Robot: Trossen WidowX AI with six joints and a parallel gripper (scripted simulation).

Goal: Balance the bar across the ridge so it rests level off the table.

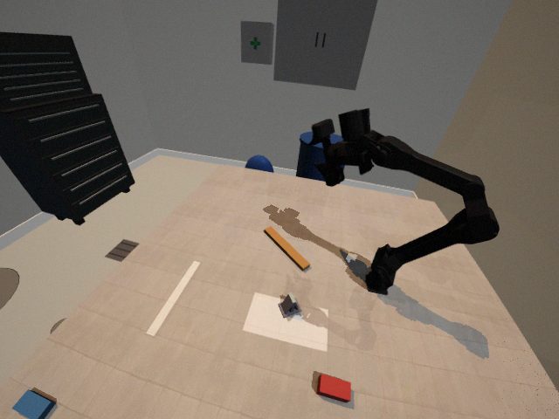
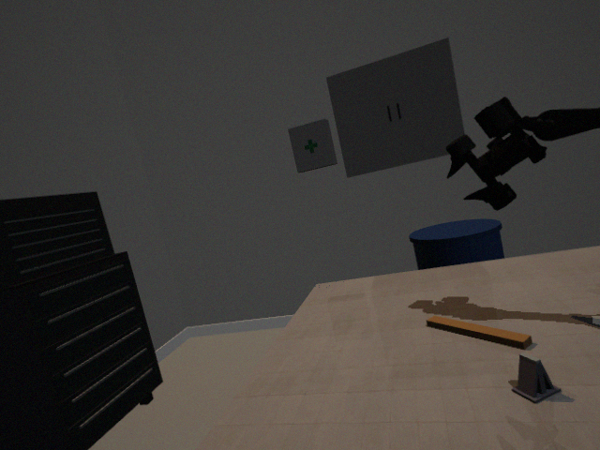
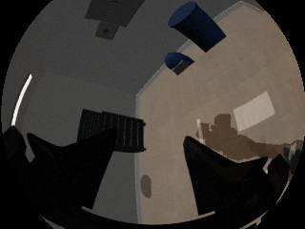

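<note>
My gripper tip is now 32 cm above the orange bar, 13 cm to the right of it and 3 cm short of it. From my gripper tip the other things lie so: red block 52 cm to the left, 31 cm below, 15 cm behind; blue block 71 cm to the left, 45 cm ahead, 32 cm below.
</note>
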